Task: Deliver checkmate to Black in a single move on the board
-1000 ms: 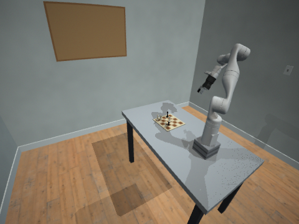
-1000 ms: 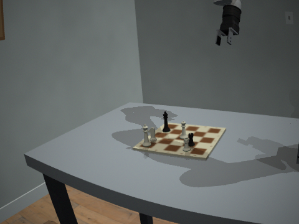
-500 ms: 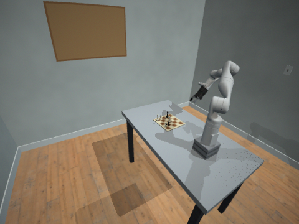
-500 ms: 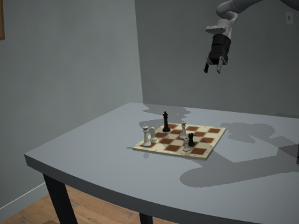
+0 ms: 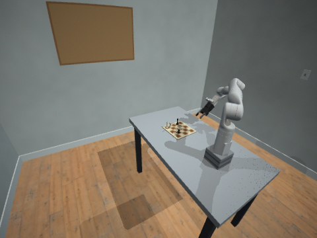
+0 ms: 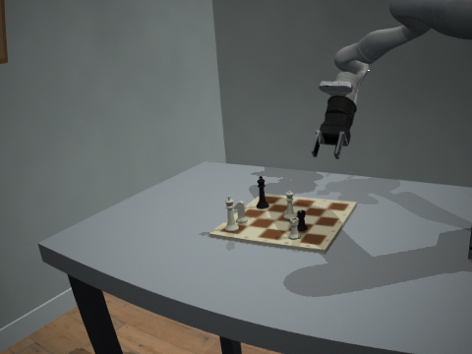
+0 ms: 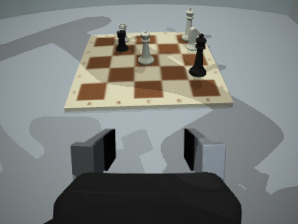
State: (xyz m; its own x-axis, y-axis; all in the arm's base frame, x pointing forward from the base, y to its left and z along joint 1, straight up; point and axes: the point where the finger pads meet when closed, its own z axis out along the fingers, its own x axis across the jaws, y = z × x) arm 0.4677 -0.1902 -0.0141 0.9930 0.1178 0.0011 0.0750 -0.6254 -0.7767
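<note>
Right now my hand is 23 cm to the right of the white piece, 5 cm above it and 4 cm past it. Also, from my hand: black rook (27 cm to the left, 8 cm behind, 6 cm below); then chessboard (23 cm to the left, 8 cm below, 3 cm behind); then black king (21 cm to the left, 4 cm below, 4 cm ahead).
</note>
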